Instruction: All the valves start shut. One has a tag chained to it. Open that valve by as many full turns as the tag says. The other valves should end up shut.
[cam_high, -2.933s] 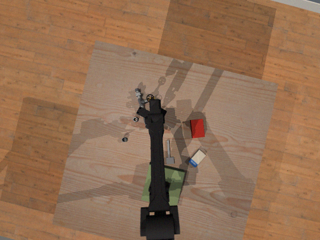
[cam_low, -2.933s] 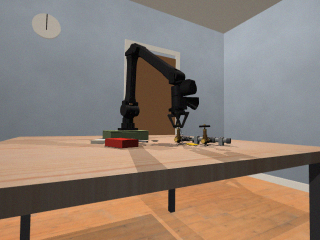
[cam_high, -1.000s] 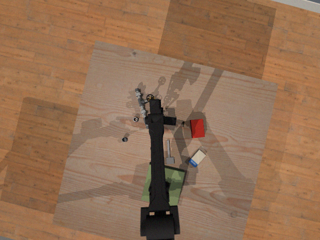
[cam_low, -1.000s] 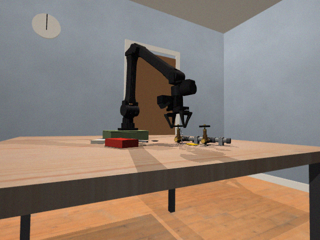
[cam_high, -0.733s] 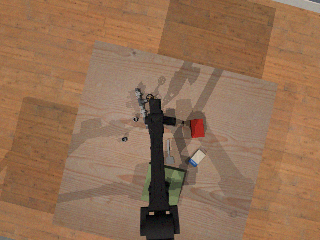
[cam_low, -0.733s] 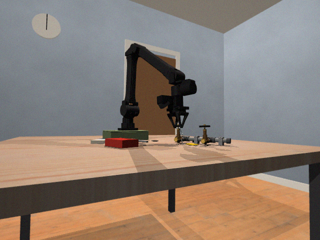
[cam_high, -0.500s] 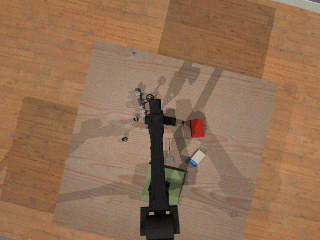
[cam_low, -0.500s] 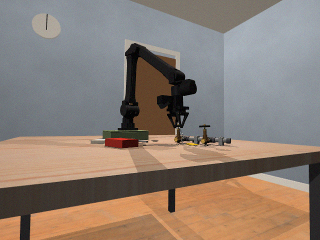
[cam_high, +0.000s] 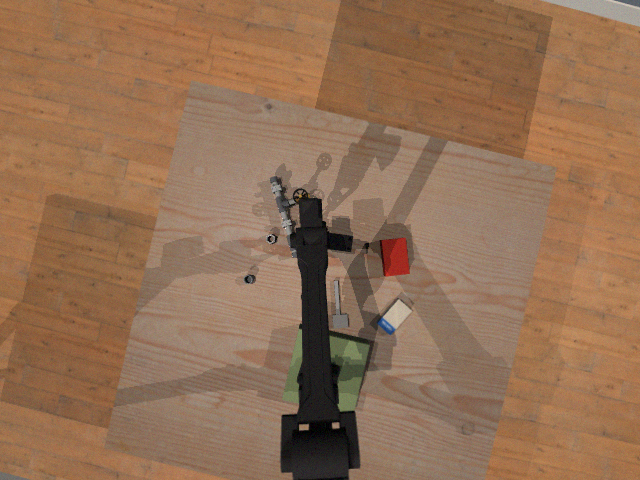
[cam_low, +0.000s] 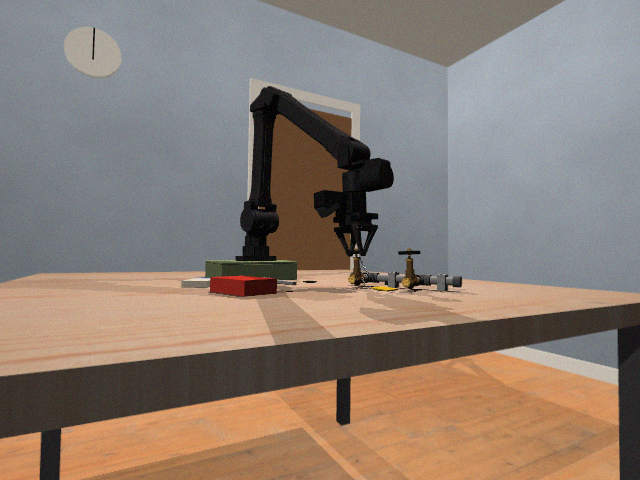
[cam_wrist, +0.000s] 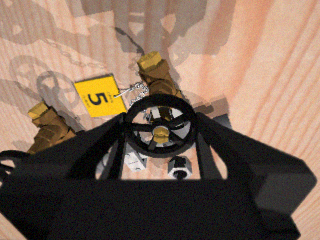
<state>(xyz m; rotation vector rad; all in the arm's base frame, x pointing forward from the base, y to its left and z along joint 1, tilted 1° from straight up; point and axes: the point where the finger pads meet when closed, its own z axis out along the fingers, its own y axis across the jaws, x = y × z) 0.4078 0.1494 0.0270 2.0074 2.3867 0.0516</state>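
My hand is 80 mm above the yellow tag, 60 mm short of it and 40 mm to the right of it. Also, from my hand: grey tool 200 mm behind, 160 mm to the right, 80 mm below; red block 280 mm to the right, 70 mm below, 20 mm ahead.
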